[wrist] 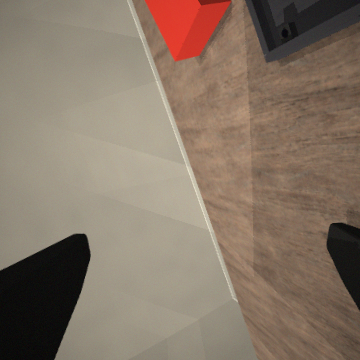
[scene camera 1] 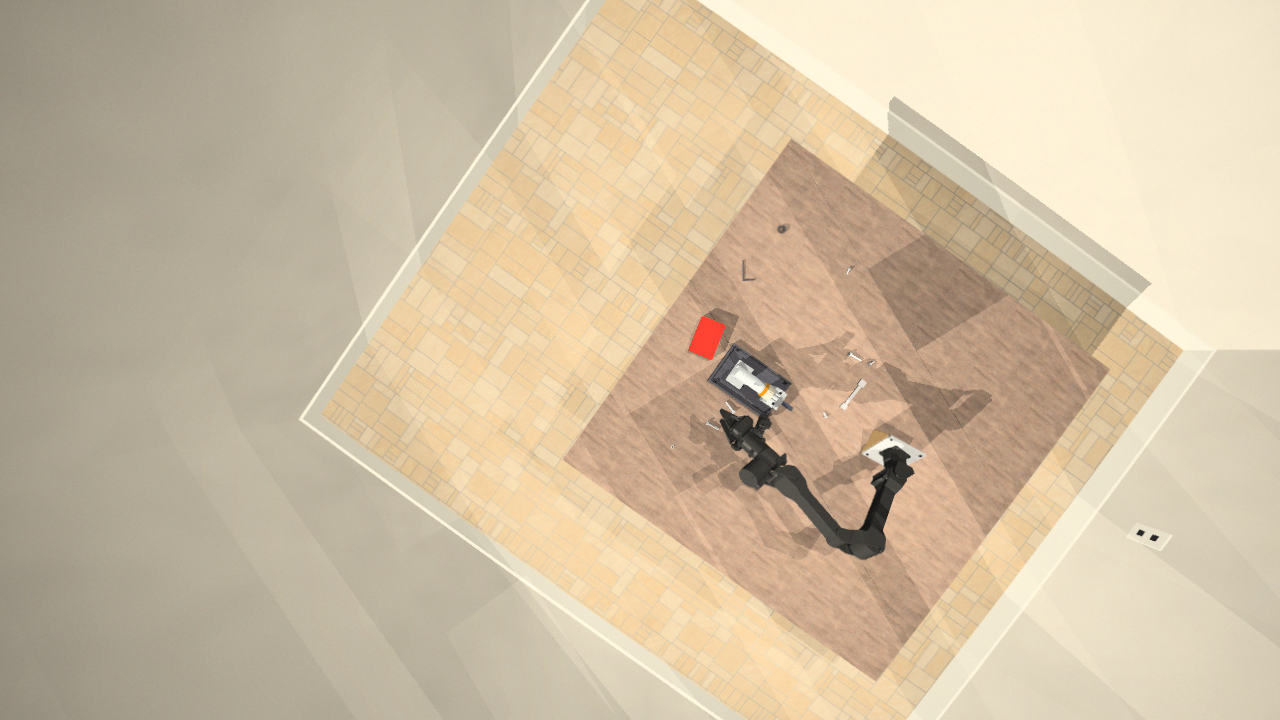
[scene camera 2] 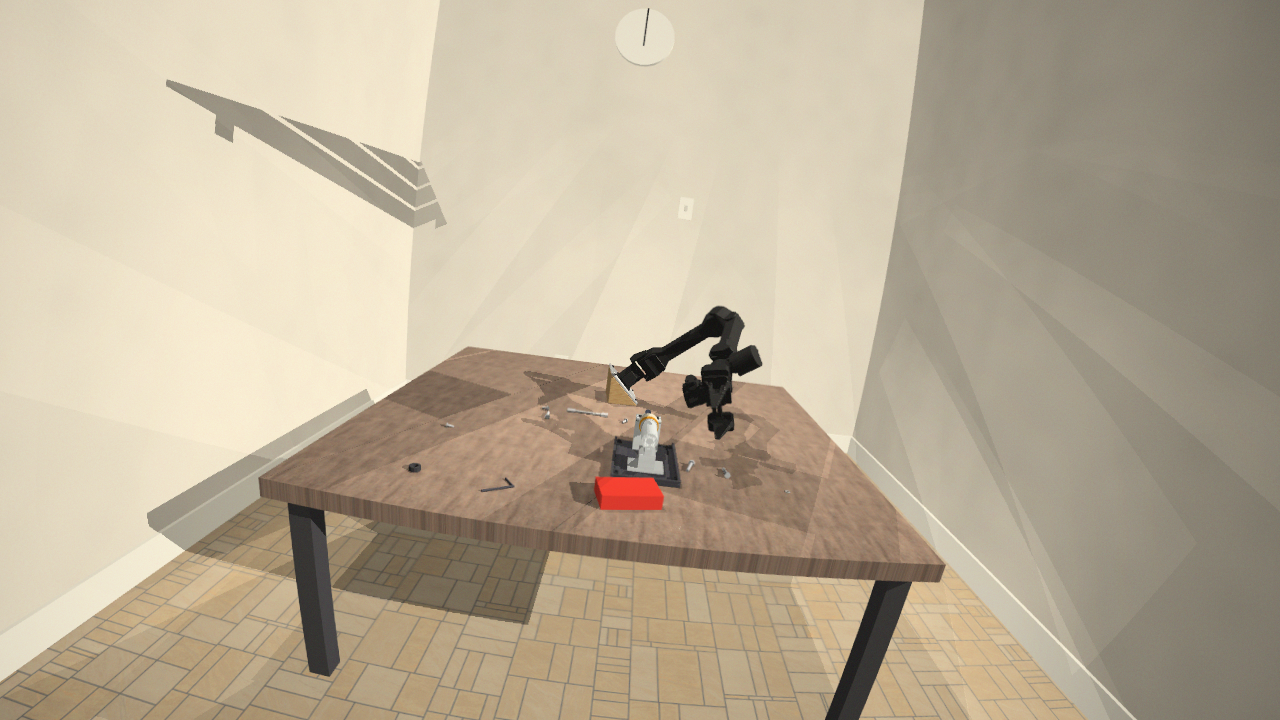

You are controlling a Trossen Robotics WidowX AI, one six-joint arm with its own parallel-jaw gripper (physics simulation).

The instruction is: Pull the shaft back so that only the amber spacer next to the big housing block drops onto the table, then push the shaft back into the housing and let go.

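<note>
A white and grey shaft-and-housing assembly stands in a dark tray. An amber band shows around it, towards its far end in scene camera 2. The shaft's exact position and the gap at the housing are too small to tell. My black gripper is open and empty, above the table beside the tray. Its two fingers are wide apart in the wrist view, with wall and table top showing between them. The assembly does not show in the wrist view.
A red block lies beside the tray near the table edge. A hex key, a dark nut, a wrench and small hardware lie about. The arm's base plate stands farther back.
</note>
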